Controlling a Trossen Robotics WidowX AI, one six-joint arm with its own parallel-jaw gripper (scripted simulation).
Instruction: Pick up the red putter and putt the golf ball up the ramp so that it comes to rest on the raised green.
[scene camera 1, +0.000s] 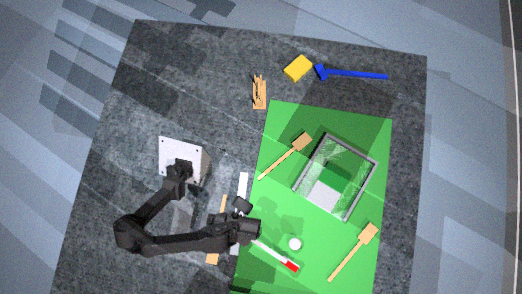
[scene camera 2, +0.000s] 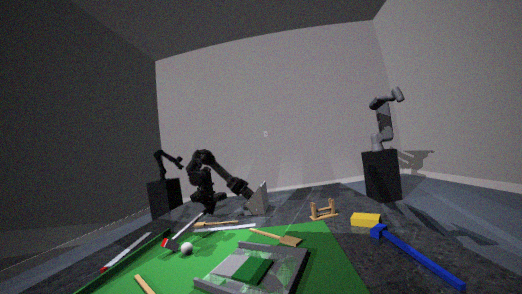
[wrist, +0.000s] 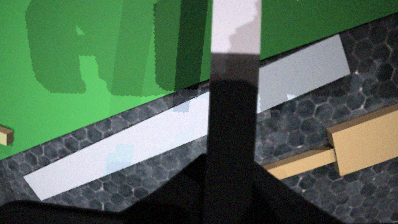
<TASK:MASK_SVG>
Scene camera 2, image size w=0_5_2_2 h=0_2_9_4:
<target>blue putter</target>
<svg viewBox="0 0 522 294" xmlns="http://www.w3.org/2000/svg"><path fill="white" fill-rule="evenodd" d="M370 229L371 237L380 239L382 236L385 236L385 238L395 243L395 245L440 276L448 284L454 286L455 289L457 288L459 292L466 290L465 282L413 249L413 247L407 245L407 243L405 244L395 235L392 235L388 232L387 224L378 223Z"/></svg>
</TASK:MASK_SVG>
